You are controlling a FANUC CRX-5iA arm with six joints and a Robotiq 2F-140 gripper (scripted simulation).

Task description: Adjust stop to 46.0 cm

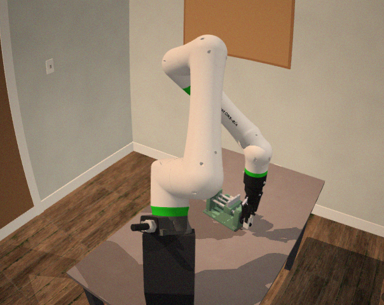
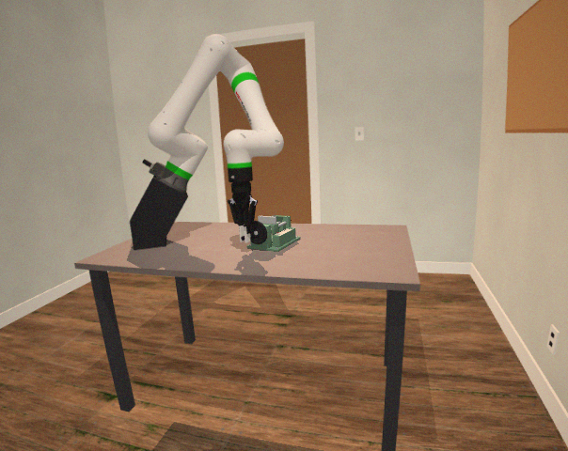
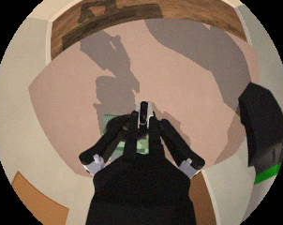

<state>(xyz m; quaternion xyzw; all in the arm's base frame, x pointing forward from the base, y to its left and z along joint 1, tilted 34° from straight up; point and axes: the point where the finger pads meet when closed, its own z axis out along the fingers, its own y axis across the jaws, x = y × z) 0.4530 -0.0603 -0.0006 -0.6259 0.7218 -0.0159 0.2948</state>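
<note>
The black handwheel is 1 cm ahead of my hand, 2 cm to the left of it and 1 cm below it. From my hand the other things lie so: green stop fixture: 5 cm ahead, 12 cm to the left, 1 cm above.
</note>
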